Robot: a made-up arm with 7 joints.
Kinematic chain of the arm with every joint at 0, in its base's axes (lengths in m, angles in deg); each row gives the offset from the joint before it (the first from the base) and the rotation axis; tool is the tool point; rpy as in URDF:
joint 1: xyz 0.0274 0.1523 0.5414 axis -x
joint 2: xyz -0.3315 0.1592 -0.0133 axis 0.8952 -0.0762 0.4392
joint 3: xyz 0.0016 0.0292 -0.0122 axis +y
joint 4: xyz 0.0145 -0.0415 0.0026 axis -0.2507 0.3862 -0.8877
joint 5: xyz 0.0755 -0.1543 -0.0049 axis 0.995 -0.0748 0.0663
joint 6: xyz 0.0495 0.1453 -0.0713 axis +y
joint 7: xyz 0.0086 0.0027 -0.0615 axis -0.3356 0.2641 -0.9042
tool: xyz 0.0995 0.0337 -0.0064 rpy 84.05 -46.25 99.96
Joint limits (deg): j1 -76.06..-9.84 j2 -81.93..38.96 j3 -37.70..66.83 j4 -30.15..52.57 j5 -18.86..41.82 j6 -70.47..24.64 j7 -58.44..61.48
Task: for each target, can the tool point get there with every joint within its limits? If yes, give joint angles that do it. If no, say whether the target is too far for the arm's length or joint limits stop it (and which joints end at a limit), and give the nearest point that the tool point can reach.
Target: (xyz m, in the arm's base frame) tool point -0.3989 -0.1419 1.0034
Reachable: no: joint limits stop it (at a limit: joint 1, joint 3, joint 4, joint 5) | nearest point -0.2860 0.0187 0.8341 | short by 0.259 m
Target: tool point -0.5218 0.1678 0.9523
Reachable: no: joint limits stop it (at a limit: joint 2, joint 3, joint 4, joint 5, joint 6, joint 7) | nearest point -0.5596 0.1615 0.7846 | short by 0.172 m
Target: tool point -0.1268 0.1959 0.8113
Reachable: yes | joints -46.20 -4.01 -19.70 -16.74 35.28 -49.69 -3.67
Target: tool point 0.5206 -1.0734 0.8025
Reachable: no: too far | nearest point -0.1221 -0.0422 0.6154 | short by 1.229 m
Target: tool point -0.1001 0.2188 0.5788
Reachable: yes | joints -40.83 -68.04 -7.28 16.40 25.02 -1.77 -45.69
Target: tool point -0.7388 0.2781 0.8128
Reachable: no: joint limits stop it (at a limit: joint 2, joint 3, joint 4, joint 5, joint 6) | nearest point -0.5912 0.2404 0.7316 | short by 0.173 m
